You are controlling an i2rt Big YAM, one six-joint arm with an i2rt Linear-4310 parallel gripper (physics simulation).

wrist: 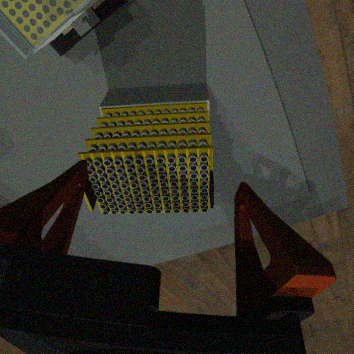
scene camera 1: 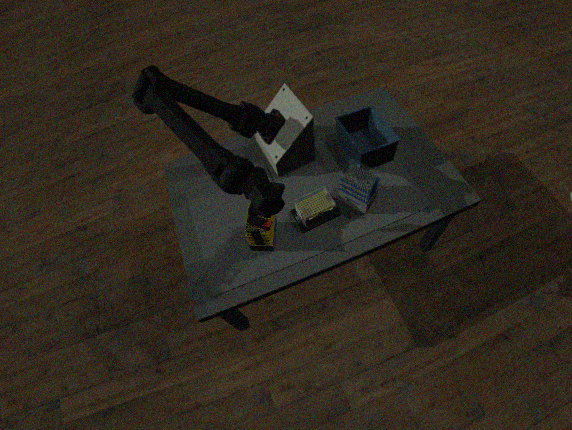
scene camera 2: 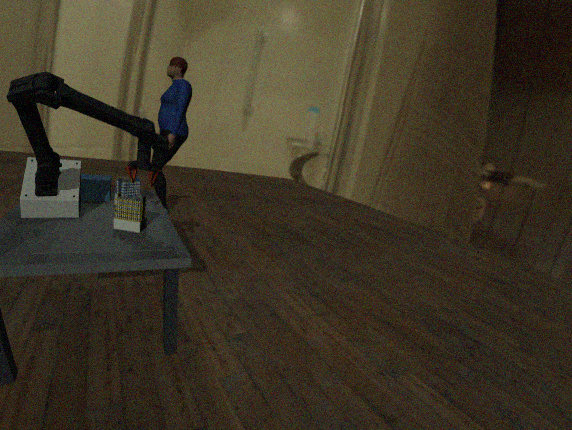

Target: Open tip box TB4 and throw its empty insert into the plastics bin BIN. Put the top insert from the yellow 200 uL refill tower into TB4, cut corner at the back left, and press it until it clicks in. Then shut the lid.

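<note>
The yellow refill tower [scene camera 1: 260, 239] [scene camera 2: 128, 210] [wrist: 150, 182] stands upright, with several yellow inserts full of tips stacked in it. My gripper [scene camera 2: 143, 182] [wrist: 163, 177] is open and empty, pointing down above the tower. In the wrist view its fingers stand at either side of the top insert, the left one close to its edge, the right one with a gap. Tip box TB4 [scene camera 1: 315, 206] [wrist: 37, 17] has a dark base and a yellow perforated insert; its clear upper part looks like a lid over it, though the dim picture leaves this uncertain. Bin BIN [scene camera 1: 367, 137] [scene camera 2: 96, 188] is blue and open-topped.
A blue refill tower [scene camera 1: 358, 189] stands beside TB4, on the bin's side. The arm's white sloped mount [scene camera 1: 287, 102] [scene camera 2: 50, 207] is at the back of the grey table [scene camera 1: 200, 280] [scene camera 2: 60, 245]. A person in a blue top [scene camera 2: 175, 102] stands beyond the table.
</note>
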